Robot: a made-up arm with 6 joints.
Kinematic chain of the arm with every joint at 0, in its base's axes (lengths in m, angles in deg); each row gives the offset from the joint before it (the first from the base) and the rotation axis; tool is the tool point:
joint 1: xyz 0 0 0.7 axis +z
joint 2: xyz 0.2 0 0 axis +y
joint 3: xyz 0 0 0.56 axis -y
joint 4: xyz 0 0 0.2 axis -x
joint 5: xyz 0.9 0 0 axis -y
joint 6: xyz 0.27 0 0 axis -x
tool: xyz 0 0 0
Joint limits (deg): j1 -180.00..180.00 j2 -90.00..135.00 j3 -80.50..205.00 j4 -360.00..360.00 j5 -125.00..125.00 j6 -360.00..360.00
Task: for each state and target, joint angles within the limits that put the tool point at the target. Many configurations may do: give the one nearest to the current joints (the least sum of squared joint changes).
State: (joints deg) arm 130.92 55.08 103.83 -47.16 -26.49 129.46
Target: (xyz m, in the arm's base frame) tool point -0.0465 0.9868 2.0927
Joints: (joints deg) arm 87.46 58.39 127.48 -43.68 -28.93 129.46
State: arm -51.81 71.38 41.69 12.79 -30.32 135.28
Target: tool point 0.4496 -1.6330 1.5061
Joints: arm -73.82 48.40 64.90 14.59 -19.87 135.28
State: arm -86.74 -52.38 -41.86 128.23 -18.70 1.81
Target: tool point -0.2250 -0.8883 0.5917
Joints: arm -100.14 -35.81 -76.20 125.61 -17.26 1.81
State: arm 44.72 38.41 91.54 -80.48 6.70 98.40
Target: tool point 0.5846 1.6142 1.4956
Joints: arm 70.11 45.72 55.94 -80.51 0.11 98.40
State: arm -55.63 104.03 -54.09 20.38 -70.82 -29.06
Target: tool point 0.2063 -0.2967 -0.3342
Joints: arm -44.97 95.74 -16.05 16.99 -54.34 -29.06
